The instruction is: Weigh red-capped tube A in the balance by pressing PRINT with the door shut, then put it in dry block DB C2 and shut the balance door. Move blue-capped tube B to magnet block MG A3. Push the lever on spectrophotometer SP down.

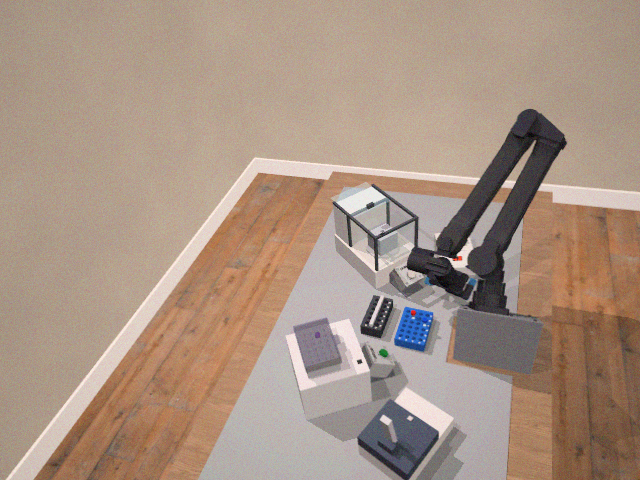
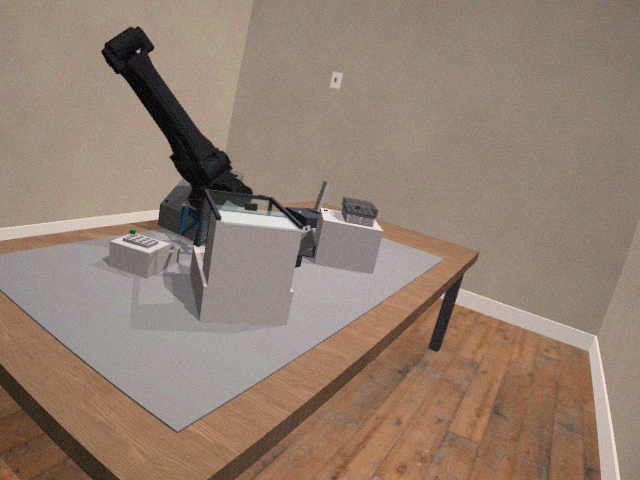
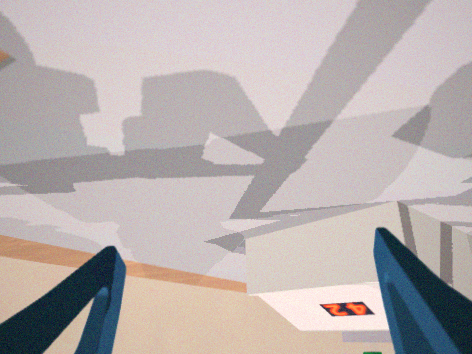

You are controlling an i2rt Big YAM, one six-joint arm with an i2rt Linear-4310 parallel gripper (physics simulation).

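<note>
My gripper (image 1: 449,282) (image 2: 194,224) (image 3: 240,248) is open and empty, low over the mat between the balance and the arm base. Red-capped tube A (image 1: 413,312) and blue-capped tube B (image 1: 424,319) stand in the blue rack (image 1: 397,341). The balance (image 1: 356,261) (image 2: 248,279) has a dark-framed glass chamber; its roof pane sits toward the rear and the front roof looks open. Its console (image 1: 407,279) carries a pale button. A white block unit (image 2: 129,257) (image 3: 320,262) shows "42". The black magnet block (image 1: 367,330) has a white strip. The spectrophotometer (image 1: 369,439) has a raised lever (image 1: 388,428).
A white machine (image 1: 336,397) (image 2: 347,242) with a grey block on top stands near the spectrophotometer. A small console with a green button (image 1: 383,352) is beside it. A grey panel (image 1: 496,341) stands by the arm base. A green cap (image 2: 132,231) shows behind the "42" unit.
</note>
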